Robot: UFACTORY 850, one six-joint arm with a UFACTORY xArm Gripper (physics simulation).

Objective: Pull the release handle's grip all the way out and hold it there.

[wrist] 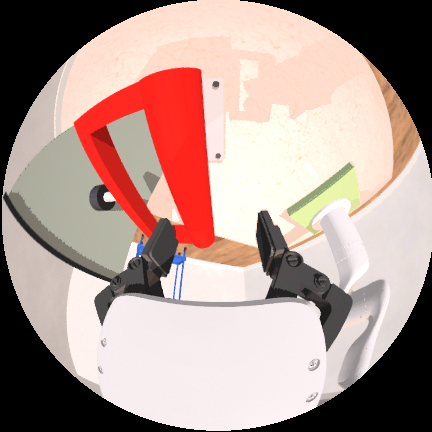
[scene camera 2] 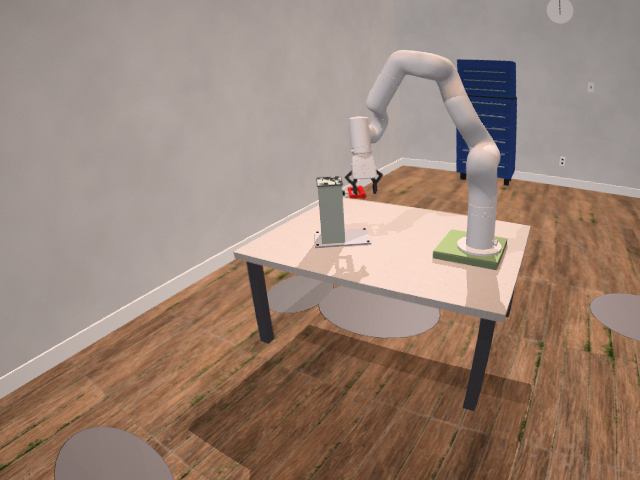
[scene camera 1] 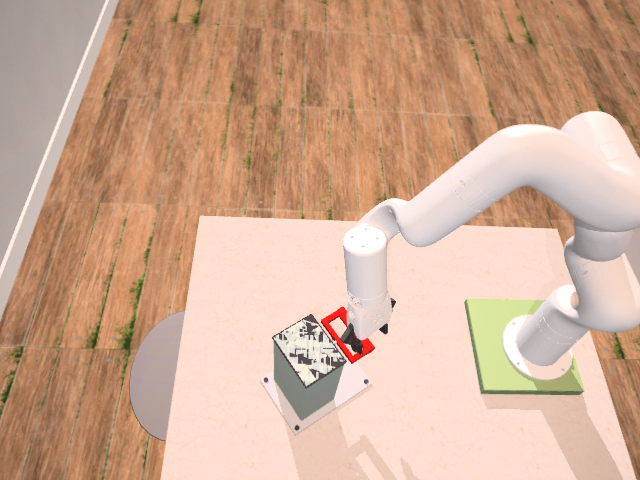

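Observation:
The red release handle [scene camera 1: 331,316] [scene camera 2: 362,194] [wrist: 177,150] is a rectangular frame with a thick outer grip bar. It stands out from the side of a tall grey-green box [scene camera 1: 289,374] [scene camera 2: 331,214] [wrist: 60,175], close to its face. A pale shaft with a black collar [wrist: 101,197] shows behind the frame in the wrist view. My gripper [scene camera 1: 371,339] [scene camera 2: 364,192] [wrist: 213,226] is open, its fingers wide apart. One finger is at the frame's opening and the other is outside the grip bar. The bar's near end lies between them, nearer the left finger, with a gap to the right one.
The box stands on a white base plate [scene camera 1: 354,382] [scene camera 2: 356,237] [wrist: 215,120] with dark corner bolts, on the pale table [scene camera 1: 248,268] [scene camera 2: 408,258]. The arm's base stands on a green block [scene camera 1: 480,351] [scene camera 2: 449,248] [wrist: 345,185]. A blue cabinet [scene camera 2: 485,80] is in the background.

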